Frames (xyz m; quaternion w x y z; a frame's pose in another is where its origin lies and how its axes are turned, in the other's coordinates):
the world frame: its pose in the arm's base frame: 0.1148 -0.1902 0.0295 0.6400 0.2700 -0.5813 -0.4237
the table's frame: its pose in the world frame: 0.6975 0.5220 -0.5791 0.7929 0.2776 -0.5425 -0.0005
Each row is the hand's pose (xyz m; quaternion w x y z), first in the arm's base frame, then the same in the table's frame.
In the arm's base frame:
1: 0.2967 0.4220 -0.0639 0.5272 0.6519 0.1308 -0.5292
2: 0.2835 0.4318 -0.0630 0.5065 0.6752 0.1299 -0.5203
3: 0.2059 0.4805 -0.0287 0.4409 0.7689 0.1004 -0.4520
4: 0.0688 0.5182 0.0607 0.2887 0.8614 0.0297 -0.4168
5: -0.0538 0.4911 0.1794 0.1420 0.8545 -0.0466 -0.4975
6: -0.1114 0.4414 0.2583 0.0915 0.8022 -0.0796 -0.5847
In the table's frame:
1: -0.0390 0.3767 1.3329 0.2164 -0.5411 0.6269 -0.5170
2: -0.0304 0.3875 1.3419 0.2157 -0.5265 0.6166 -0.5441
3: 0.0265 0.4627 1.3677 0.2286 -0.4322 0.5936 -0.6391
4: 0.1486 0.5781 1.3642 0.2799 -0.3414 0.4799 -0.7581
5: 0.2849 0.6607 1.2974 0.3582 -0.3686 0.3199 -0.7959
6: 0.3654 0.6868 1.2278 0.4024 -0.4366 0.2384 -0.7685

